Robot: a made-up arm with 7 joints.
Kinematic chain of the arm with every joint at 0, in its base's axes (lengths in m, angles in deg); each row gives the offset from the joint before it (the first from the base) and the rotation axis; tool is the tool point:
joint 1: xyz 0 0 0.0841 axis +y
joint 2: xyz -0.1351 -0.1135 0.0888 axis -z
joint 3: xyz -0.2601 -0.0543 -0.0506 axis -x
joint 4: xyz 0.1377 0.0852 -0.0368 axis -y
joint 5: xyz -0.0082 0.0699 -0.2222 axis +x
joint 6: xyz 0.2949 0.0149 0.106 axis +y
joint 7: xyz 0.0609 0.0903 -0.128 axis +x
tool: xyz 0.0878 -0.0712 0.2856
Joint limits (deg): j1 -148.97..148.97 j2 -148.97..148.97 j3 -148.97..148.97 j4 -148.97..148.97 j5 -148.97..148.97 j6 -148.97..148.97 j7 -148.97..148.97
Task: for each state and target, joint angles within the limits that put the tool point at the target. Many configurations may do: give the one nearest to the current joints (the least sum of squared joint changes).
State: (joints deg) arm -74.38 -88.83 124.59 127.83 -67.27 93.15 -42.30
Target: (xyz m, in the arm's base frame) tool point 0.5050 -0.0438 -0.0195
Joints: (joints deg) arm -99.83 -84.32 148.97 118.60 -60.37 109.53 -28.86
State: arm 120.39 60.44 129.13 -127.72 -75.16 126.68 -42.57
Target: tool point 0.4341 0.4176 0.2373
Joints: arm 147.96 74.56 136.92 -119.08 -92.23 133.58 -23.95
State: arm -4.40 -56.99 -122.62 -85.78 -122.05 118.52 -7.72
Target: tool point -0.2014 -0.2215 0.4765
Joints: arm 7.56 -66.17 -139.26 -68.07 -125.44 137.55 19.68
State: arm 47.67 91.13 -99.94 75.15 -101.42 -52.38 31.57
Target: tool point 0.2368 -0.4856 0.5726
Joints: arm 63.47 73.72 -103.60 69.75 -118.78 -41.20 14.41
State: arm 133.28 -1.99 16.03 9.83 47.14 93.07 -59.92
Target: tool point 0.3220 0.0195 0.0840
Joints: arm 122.52 -12.28 -7.72 29.34 84.30 105.96 -84.37
